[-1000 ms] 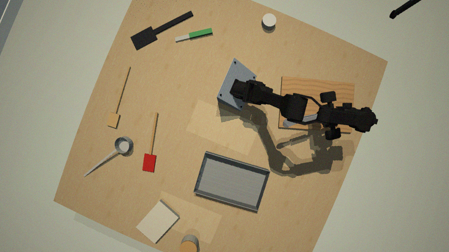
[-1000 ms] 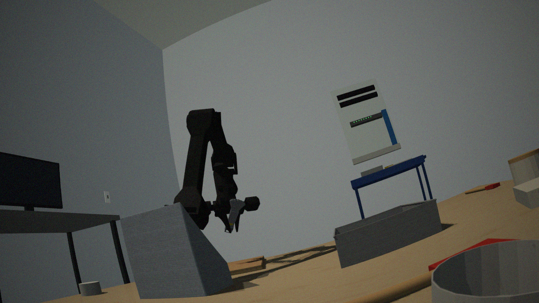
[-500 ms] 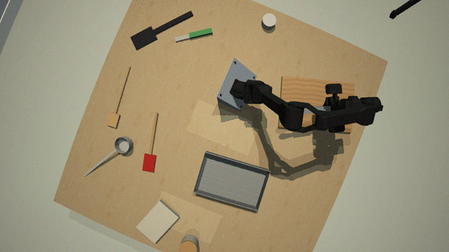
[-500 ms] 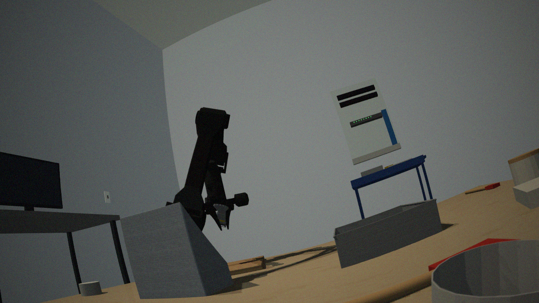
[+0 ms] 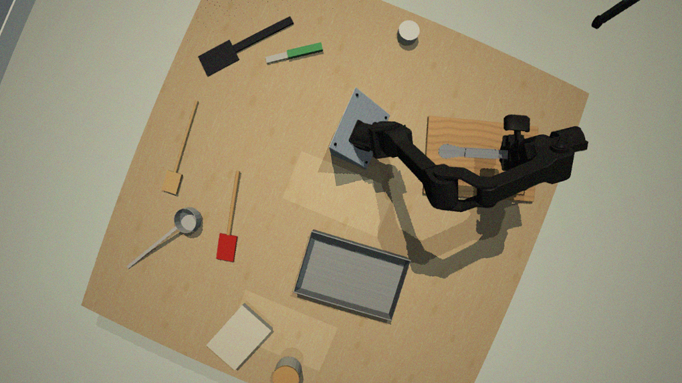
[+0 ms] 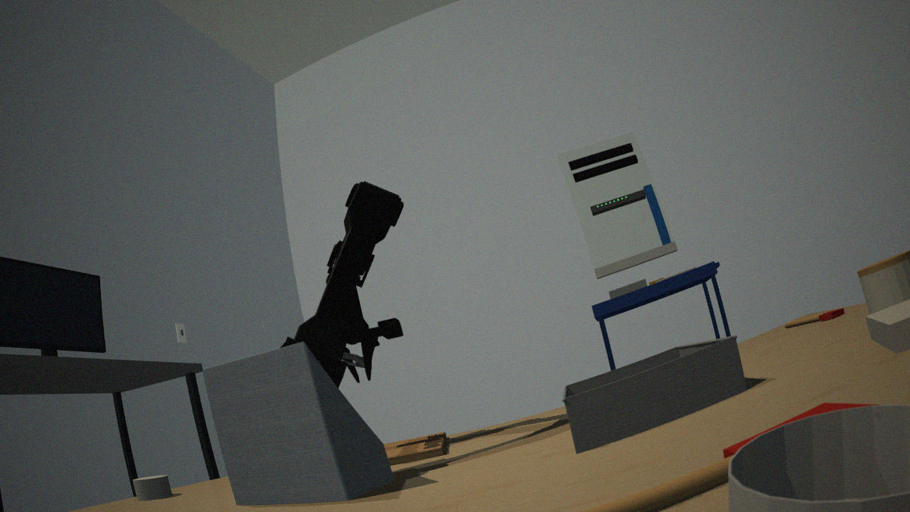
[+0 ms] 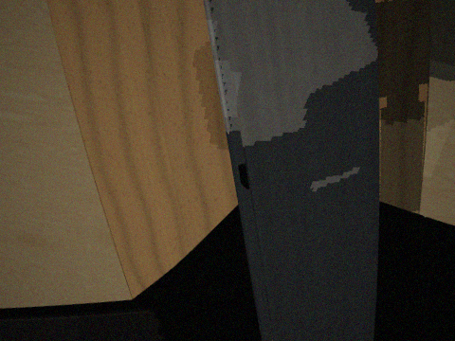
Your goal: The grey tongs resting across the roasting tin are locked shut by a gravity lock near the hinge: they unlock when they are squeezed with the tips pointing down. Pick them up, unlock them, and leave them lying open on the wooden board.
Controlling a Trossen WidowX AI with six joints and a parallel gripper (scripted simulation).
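Now: the wooden board 150 mm below my gripper tip. The rest, counted from my gripper tip: green-handled tool: 70 mm behind, 670 mm to the right, 150 mm below; then roasting tin: 480 mm ahead, 230 mm to the right, 120 mm below; then red spatula: 490 mm ahead, 630 mm to the right, 150 mm below.
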